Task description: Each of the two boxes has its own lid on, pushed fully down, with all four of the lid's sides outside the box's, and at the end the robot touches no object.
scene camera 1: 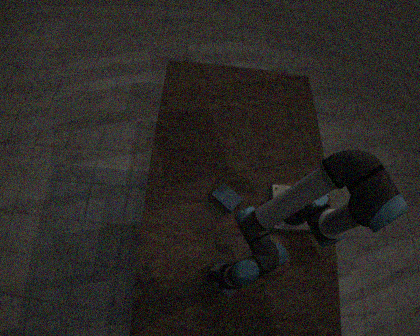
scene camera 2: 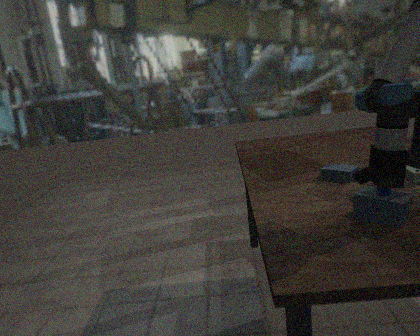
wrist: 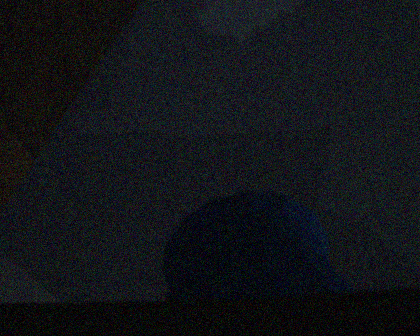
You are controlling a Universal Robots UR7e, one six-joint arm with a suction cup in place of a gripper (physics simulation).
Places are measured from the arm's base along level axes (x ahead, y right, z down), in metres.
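Pixels of known places: end effector, tool point: [scene camera 2: 382, 198] [wrist: 239, 226].
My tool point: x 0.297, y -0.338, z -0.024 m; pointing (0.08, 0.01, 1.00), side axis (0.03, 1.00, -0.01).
Note:
Ahead of a thing's pixels: the offset from my tool point to its middle. Level surfaces: height alone.
My suction cup [scene camera 2: 384, 191] [wrist: 250, 245] is shut on the top of a blue-grey lid {dx +0.000, dy +0.000, dz +0.001 m} [scene camera 2: 372, 194] [wrist: 120, 200], which fills much of the wrist view. The lid is at the top of a blue-grey box {dx +0.001, dy +0.001, dz +0.034 m} [scene camera 2: 377, 212] on the table. In the dark, grainy picture I cannot tell whether it is fully down or whether all its sides are outside the box's. In scene camera 1 the wrist hides cup and lid. A smaller blue-grey block {dx +0.016, dy +0.360, dz +0.027 m} [scene camera 1: 226, 197] [scene camera 2: 340, 173] lies apart on the table. Its top looks closed; I cannot tell its lid from its box.
The brown table {dz +0.060 m} [scene camera 1: 235, 110] [scene camera 2: 300, 250] bears everything. Its left edge and near corner show in scene camera 2. A pale plate [scene camera 1: 281, 189] is partly hidden under my arm [scene camera 1: 295, 197], which reaches in from the right. My wrist passes close to the smaller block.

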